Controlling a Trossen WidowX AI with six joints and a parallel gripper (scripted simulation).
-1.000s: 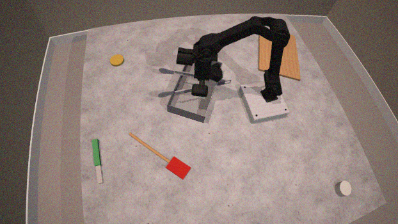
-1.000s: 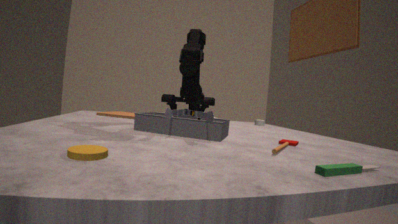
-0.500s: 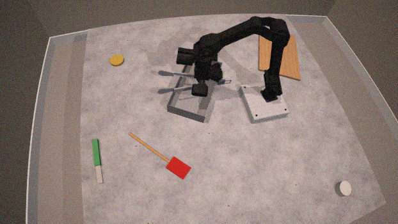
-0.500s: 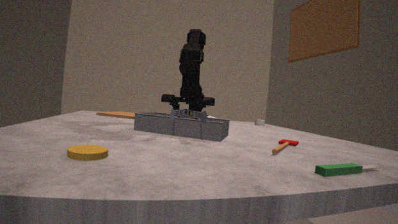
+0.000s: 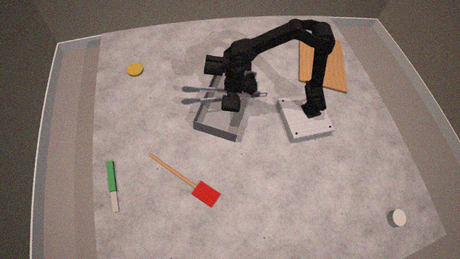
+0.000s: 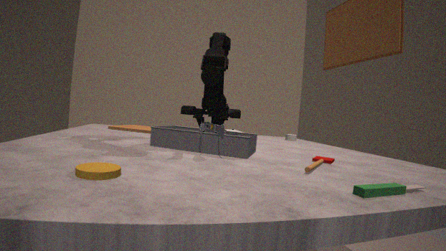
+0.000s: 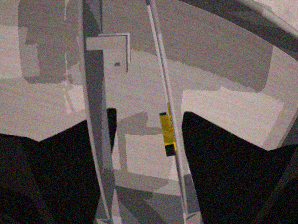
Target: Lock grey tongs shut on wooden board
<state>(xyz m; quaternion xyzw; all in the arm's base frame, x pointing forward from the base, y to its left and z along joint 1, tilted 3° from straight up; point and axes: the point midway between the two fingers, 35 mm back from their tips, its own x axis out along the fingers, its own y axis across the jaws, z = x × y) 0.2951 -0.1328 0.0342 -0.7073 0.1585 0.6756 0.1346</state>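
My gripper tip is now 1 cm to the left of the roasting tin and 1 cm short of it. From my gripper tip the other things lie so: wooden board 54 cm behind, 13 cm to the right, 2 cm below; then yellow disc 33 cm ahead, 30 cm to the right, 2 cm below; then red spatula 25 cm to the left, 23 cm ahead, 3 cm below.
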